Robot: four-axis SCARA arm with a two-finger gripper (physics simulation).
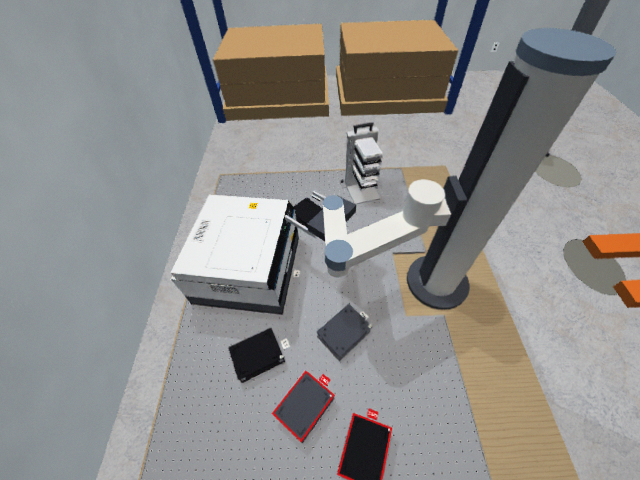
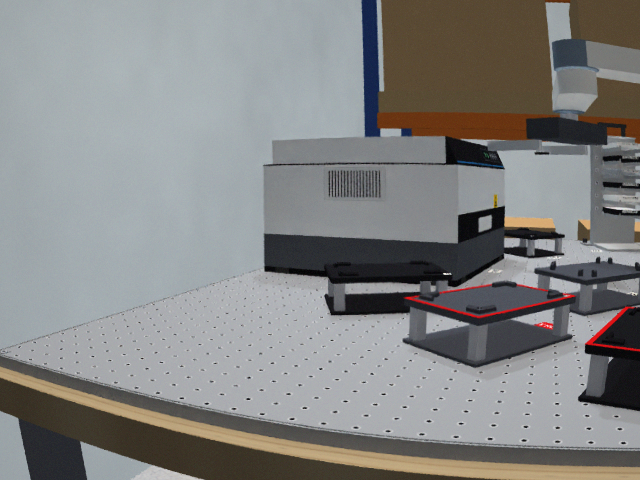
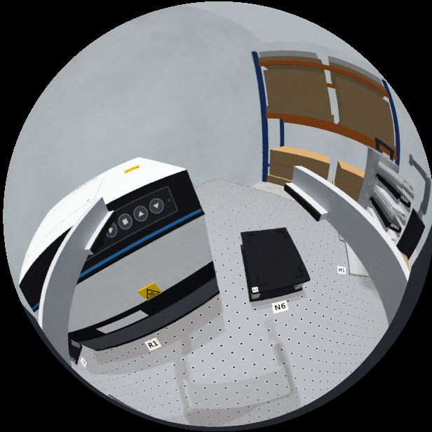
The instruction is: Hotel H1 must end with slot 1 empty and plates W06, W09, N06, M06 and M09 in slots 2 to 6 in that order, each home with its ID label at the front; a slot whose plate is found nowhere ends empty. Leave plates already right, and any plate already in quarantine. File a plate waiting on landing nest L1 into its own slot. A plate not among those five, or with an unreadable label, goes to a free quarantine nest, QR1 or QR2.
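Places are measured from the arm's base along level axes (x right, y down, z ahead), in millimetres.
Pixels of known places: gripper, fingertip midpoint: (image 1: 299, 204) (image 2: 514, 148); arm's base, link origin: (image 1: 436, 282).
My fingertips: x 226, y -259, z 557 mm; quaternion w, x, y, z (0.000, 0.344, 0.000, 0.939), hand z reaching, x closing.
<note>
For each thing: its top centre in the pictures, then the offset to it from my fingertips.
- Landing nest L1, top centre: (image 2: 385, 266) (image 1: 255, 351) dx -509, dy +192, dz +163 mm
- Red-edged quarantine nest QR1, top centre: (image 2: 494, 292) (image 1: 303, 403) dx -675, dy +191, dz -6 mm
- Red-edged QR2, top centre: (image 1: 365, 450) dx -802, dy +192, dz -186 mm
- white machine R1, top centre: (image 2: 395, 142) (image 1: 234, 233) dx -134, dy +0, dz +241 mm
- Black nest N6, top centre: (image 2: 527, 230) (image 1: 309, 211) dx +145, dy +192, dz -26 mm
- Grey nest RG, top centre: (image 2: 596, 262) (image 1: 344, 327) dx -436, dy +187, dz -151 mm
Hotel H1 (image 1: 349, 160) (image 2: 597, 196) (image 3: 371, 175) stands at the back with several plates stacked in it; their labels are too small to read and the slot numbers cannot be told. My gripper (image 1: 300, 206) (image 2: 516, 148) (image 3: 193, 187) is open and empty, above the board between the white machine and the hotel, over nest N6. Landing nest L1 (image 1: 256, 354) (image 2: 382, 271) carries no plate. Red-edged quarantine nest QR1 (image 1: 303, 406) (image 2: 491, 299) carries no plate. Red-edged QR2 (image 1: 365, 448) shows no plate; part of it is cut off at the frame's edge.
The white machine R1 (image 1: 237, 242) (image 2: 361, 206) (image 3: 150, 260) stands left of the arm. Black nest N6 (image 2: 532, 234) (image 3: 275, 257) is bare, beside R1. Grey nest RG (image 1: 343, 330) (image 2: 589, 271) is bare, in front of the arm's column (image 1: 496, 180).
</note>
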